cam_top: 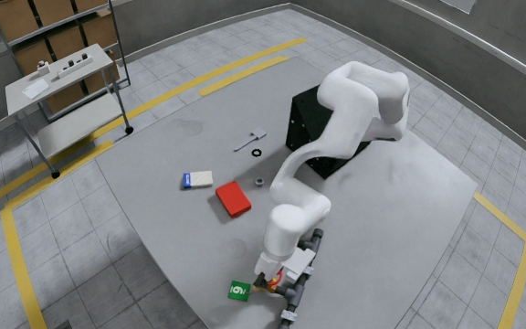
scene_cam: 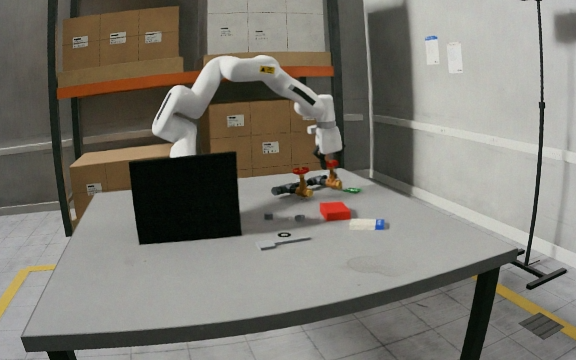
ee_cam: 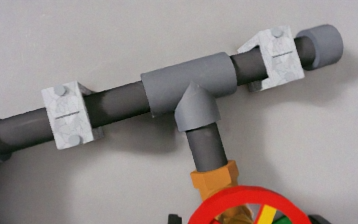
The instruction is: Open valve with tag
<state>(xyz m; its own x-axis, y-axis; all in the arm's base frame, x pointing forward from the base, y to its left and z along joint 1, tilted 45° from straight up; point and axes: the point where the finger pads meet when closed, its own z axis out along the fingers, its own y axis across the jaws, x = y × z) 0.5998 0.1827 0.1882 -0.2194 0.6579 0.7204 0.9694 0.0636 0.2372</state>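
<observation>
My hand is 7 cm short of the green tag, 3 cm to the left of it and 11 cm above it. Also, from my hand: grey nut (23 cm behind, 32 cm to the right, 11 cm below); then white-and-blue box (5 cm behind, 47 cm to the right, 11 cm below); then red block (11 cm behind, 32 cm to the right, 10 cm below).
</observation>
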